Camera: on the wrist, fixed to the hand. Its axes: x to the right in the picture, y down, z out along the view.
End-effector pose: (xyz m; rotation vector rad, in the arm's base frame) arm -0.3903 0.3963 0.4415 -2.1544 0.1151 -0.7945
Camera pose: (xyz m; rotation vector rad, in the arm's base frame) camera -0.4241 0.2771 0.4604 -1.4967 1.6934 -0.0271
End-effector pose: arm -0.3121 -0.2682 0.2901 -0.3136 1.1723 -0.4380
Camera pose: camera -0.3961 -0.2288 0.2058 0.4724 1.3015 0.9904
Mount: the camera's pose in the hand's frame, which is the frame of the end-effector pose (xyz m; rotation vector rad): 0.0226 0.0590 -0.1083 -0.2062 0.1723 1.5074
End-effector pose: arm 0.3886 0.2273 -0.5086 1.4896 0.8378 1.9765
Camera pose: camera 0.2758 0.1862 -0.4724 -1.4101 0.5356 -2.0792
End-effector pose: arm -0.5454 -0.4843 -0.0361 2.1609 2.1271 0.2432
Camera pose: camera -0.5069 -0.4673 0.0820 -3.0564 -0.0499 -0.6633
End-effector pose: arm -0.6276 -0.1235 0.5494 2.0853 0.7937 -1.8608
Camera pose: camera -0.5037 -0.1113 0.5347 1.7354 -0.5226 -0.6994
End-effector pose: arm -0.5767 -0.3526 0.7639 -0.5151 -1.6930 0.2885
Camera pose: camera -0.4633 -0.3006 0.7764 -1.8536 -0.8641 1.0879
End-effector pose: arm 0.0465 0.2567 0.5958 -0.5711 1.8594 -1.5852
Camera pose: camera -0.0411 0.3293 0.5432 0.8073 1.7349 -0.4055
